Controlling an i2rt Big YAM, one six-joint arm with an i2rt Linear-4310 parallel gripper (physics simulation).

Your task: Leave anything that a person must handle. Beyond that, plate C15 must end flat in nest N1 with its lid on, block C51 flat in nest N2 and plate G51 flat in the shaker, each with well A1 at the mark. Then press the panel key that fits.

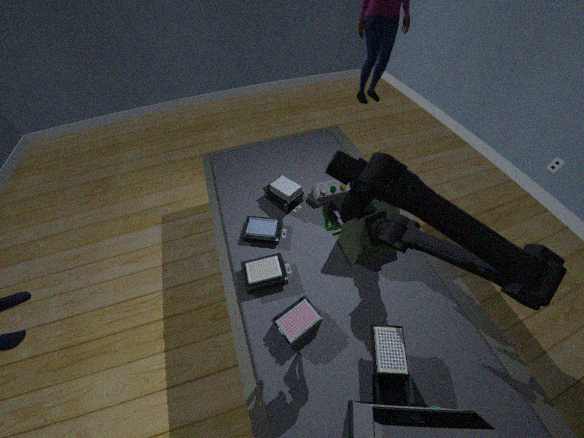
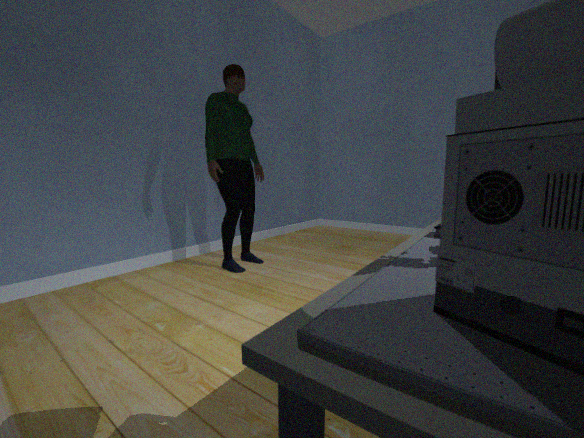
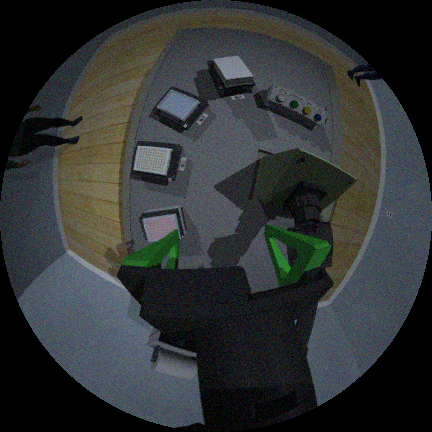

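Note:
My gripper [image 3: 222, 231] is open and empty, high over the table; part of one green finger [image 1: 330, 220] shows beside the arm. A pink-welled plate [image 1: 299, 320] [image 3: 161, 226] sits on a dark holder. A cream-welled plate [image 1: 263, 270] [image 3: 152, 160], a pale blue-topped piece [image 1: 262, 227] [image 3: 178, 105] and a plain white-topped piece [image 1: 285, 186] [image 3: 233, 68] sit on dark holders along the table. A white plate with dark wells [image 1: 390, 350] lies on a dark carrier before the large instrument. The key panel [image 1: 327, 190] [image 3: 295, 107] has white, green, yellow and blue keys. Labels and A1 marks are unreadable.
The large instrument [image 1: 360, 425] [image 2: 452, 200] stands at the table's near end. The arm's olive base plate [image 1: 356, 242] [image 3: 300, 172] stands near the key panel. A person in pink [image 1: 382, 40] and a person in green [image 2: 229, 127] stand away from the table [image 2: 370, 325].

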